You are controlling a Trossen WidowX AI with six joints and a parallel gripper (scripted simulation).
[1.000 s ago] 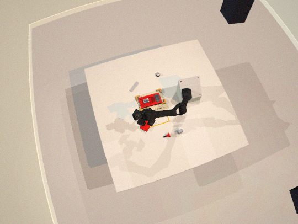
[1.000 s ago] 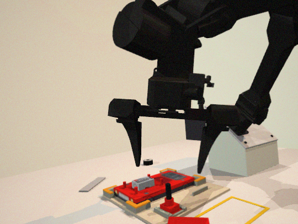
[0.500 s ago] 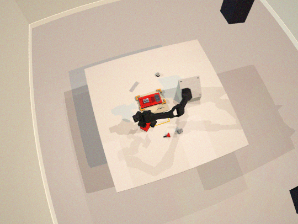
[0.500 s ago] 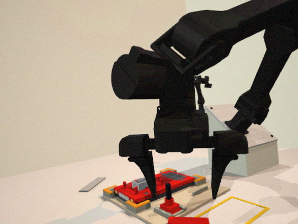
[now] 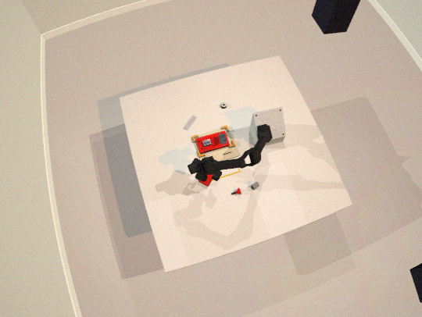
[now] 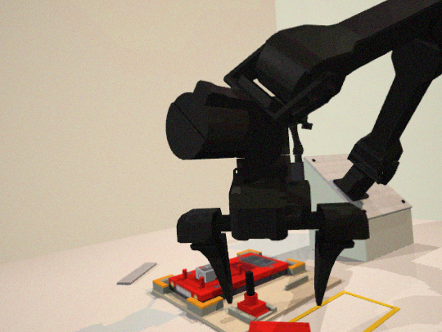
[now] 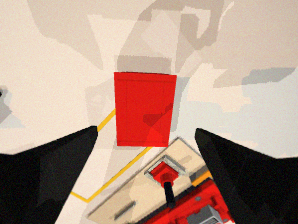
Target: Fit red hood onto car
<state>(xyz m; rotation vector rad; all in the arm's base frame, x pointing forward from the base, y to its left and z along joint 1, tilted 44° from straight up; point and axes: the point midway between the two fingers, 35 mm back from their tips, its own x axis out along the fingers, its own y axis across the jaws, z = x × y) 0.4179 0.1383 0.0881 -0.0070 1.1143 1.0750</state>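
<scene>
Now: the red hood 50 mm below my gripper tip. Also, from my gripper tip: grey piece (280 mm behind, 140 mm to the left, 50 mm below); then grey flat bar (410 mm to the right, 70 mm below); then grey engine block (210 mm to the right, 70 mm behind, 40 mm below).
</scene>
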